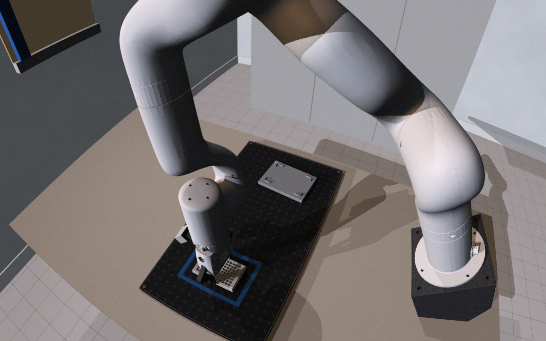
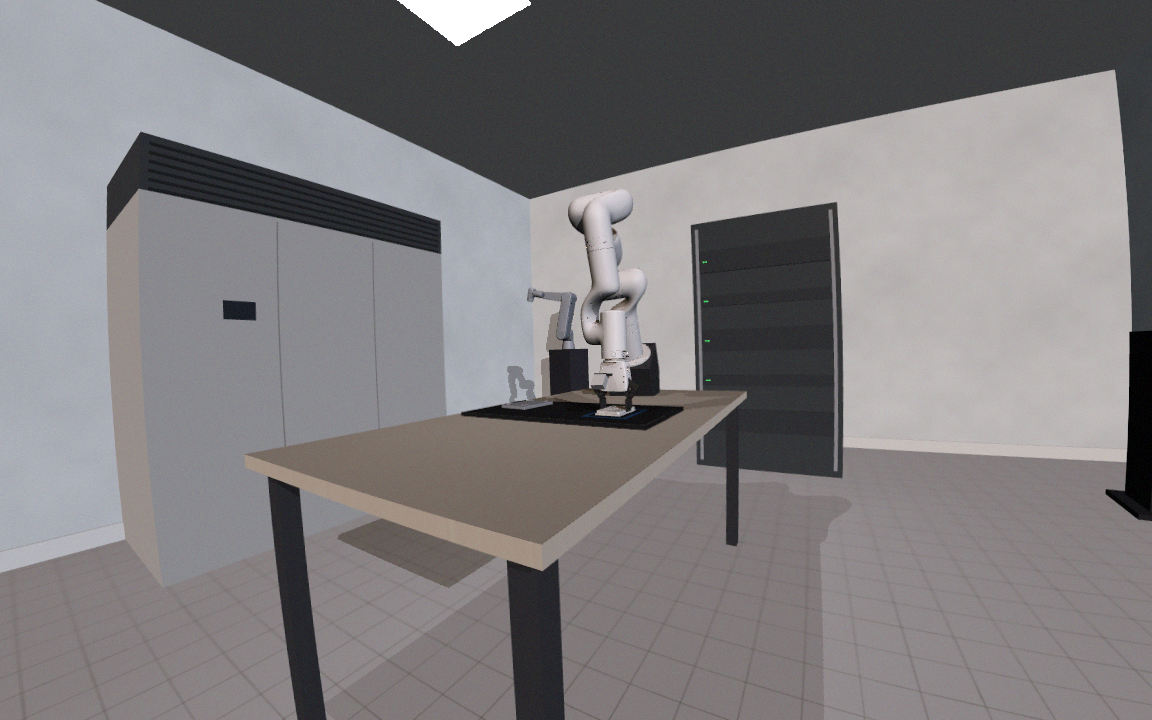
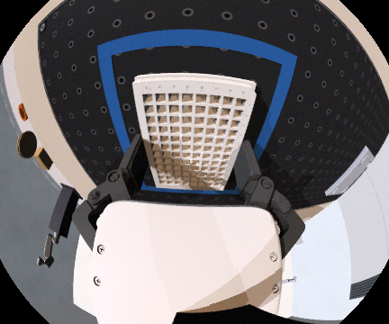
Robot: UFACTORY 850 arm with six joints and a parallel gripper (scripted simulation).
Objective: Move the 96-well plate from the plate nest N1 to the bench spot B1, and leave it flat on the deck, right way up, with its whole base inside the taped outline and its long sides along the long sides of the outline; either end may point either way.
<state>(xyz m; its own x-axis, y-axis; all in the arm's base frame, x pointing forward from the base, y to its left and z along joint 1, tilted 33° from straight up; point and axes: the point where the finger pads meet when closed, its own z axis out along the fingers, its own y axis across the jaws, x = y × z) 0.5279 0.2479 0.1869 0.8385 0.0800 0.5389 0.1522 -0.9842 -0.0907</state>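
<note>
My gripper is now 1 cm above the white 96-well plate. Also, from my hand: grey plate nest N1: 39 cm to the right, 3 cm ahead, 1 cm below.
</note>
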